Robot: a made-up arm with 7 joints.
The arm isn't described. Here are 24 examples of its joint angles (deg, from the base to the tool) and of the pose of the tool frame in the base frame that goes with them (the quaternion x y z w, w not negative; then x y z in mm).
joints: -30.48 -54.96 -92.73 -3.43 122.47 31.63 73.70
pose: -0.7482 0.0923 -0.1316 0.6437 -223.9 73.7 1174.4
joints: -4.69 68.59 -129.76 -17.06 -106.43 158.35 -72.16
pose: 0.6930 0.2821 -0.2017 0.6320 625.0 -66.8 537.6
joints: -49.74 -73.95 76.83 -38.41 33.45 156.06 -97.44
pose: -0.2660 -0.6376 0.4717 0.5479 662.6 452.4 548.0
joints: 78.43 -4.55 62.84 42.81 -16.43 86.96 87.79
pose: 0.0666 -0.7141 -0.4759 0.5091 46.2 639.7 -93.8
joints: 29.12 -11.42 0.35 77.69 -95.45 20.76 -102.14
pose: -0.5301 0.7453 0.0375 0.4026 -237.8 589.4 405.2
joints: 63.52 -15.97 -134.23 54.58 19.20 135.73 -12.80
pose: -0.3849 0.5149 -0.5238 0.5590 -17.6 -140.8 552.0
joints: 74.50 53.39 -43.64 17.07 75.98 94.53 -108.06
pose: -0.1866 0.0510 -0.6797 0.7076 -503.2 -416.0 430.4
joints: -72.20 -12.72 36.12 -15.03 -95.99 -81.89 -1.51
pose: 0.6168 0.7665 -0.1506 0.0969 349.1 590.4 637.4
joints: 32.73 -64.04 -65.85 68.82 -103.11 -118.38 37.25
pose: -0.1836 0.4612 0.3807 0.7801 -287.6 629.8 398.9
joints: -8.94 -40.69 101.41 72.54 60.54 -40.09 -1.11
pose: 0.2001 0.0798 0.8253 0.5219 714.5 499.1 380.5
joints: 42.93 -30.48 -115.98 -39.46 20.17 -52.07 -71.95
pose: -0.4967 -0.4139 0.5941 0.4786 -195.5 14.2 602.1
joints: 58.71 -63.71 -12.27 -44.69 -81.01 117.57 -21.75
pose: -0.4283 0.8714 0.2348 0.0462 -129.4 860.3 196.6
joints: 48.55 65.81 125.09 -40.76 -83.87 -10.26 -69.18
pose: 0.6587 -0.4863 -0.2825 0.4997 -115.6 638.9 355.2
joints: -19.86 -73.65 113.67 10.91 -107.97 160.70 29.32
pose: 0.8440 0.5129 0.0203 0.1553 435.9 -212.7 390.4
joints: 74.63 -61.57 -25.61 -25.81 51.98 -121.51 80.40
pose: 0.7195 0.5920 -0.3311 0.1493 -525.7 369.0 194.9
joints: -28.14 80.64 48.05 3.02 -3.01 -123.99 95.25
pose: 0.1170 -0.8653 0.2782 0.4002 138.3 -197.7 572.3
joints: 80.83 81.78 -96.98 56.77 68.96 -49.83 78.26
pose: -0.6341 -0.0358 0.0902 0.7671 -228.2 -13.5 1056.1
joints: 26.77 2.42 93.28 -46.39 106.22 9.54 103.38
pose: -0.0085 0.7098 -0.6907 0.1377 -59.6 529.3 968.2
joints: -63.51 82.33 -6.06 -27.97 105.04 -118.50 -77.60
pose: -0.4342 -0.2550 0.1990 0.8407 709.2 -409.2 622.8
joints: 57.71 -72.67 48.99 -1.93 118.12 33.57 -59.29
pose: -0.5986 0.1195 -0.4539 0.6491 -251.5 814.2 886.8
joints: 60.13 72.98 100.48 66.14 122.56 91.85 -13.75
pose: -0.7818 -0.1802 -0.5149 0.3019 -384.5 746.6 -117.1
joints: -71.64 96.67 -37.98 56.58 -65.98 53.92 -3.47
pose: -0.9854 -0.1029 0.1225 0.0581 176.7 -291.9 218.7
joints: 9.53 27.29 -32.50 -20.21 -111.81 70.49 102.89
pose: 0.3384 0.5223 0.7602 0.1866 -478.2 -258.1 410.5
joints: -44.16 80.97 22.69 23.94 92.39 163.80 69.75
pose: -0.3876 -0.5286 0.6466 0.3902 264.3 -652.5 922.1
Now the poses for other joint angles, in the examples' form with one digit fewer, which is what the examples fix.
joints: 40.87 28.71 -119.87 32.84 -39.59 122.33 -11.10
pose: -0.869 0.066 -0.489 0.038 80 -105 440
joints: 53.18 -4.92 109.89 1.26 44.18 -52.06 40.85
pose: 0.723 0.306 -0.605 0.136 -275 662 662
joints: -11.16 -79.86 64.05 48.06 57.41 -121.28 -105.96
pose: 0.291 -0.364 0.715 0.522 724 722 440
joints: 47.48 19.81 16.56 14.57 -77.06 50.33 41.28
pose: 0.323 -0.426 0.539 0.651 -333 303 -105
